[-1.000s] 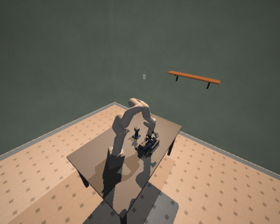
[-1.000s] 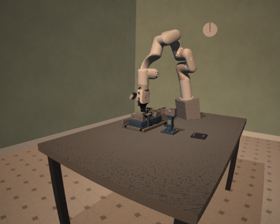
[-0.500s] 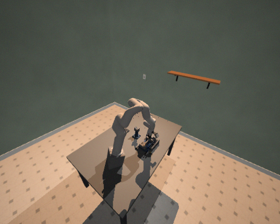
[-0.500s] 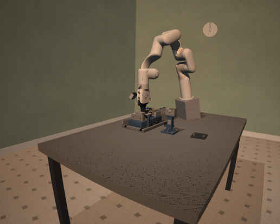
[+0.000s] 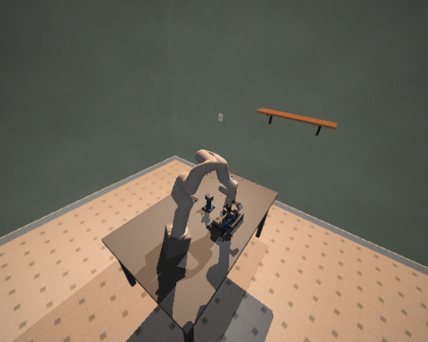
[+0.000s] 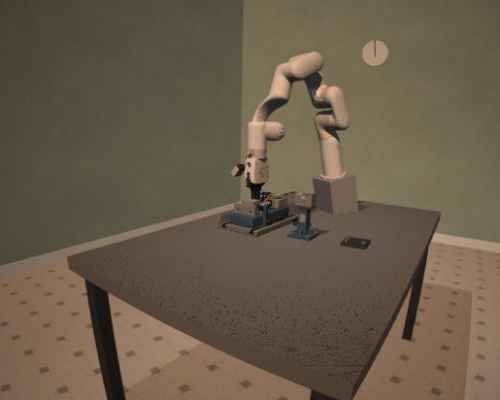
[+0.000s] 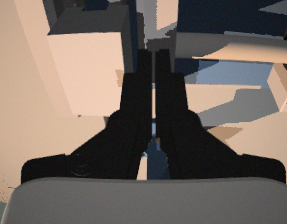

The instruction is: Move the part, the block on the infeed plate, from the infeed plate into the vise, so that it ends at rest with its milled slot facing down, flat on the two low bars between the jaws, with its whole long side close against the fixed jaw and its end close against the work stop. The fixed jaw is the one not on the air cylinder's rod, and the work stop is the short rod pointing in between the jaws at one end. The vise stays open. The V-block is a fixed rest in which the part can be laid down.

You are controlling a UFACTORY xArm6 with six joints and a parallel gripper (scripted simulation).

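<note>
The part lies 3 cm ahead of my hand, 1 cm to the right of it and 3 cm below it. From my hand the other things lie so: air cylinder rod: 5 cm behind, 1 cm to the left, 4 cm below; then work stop: 4 cm ahead, 4 cm to the left, 3 cm below; then vise base rail: 5 cm behind, 9 cm to the right, 9 cm below.
</note>
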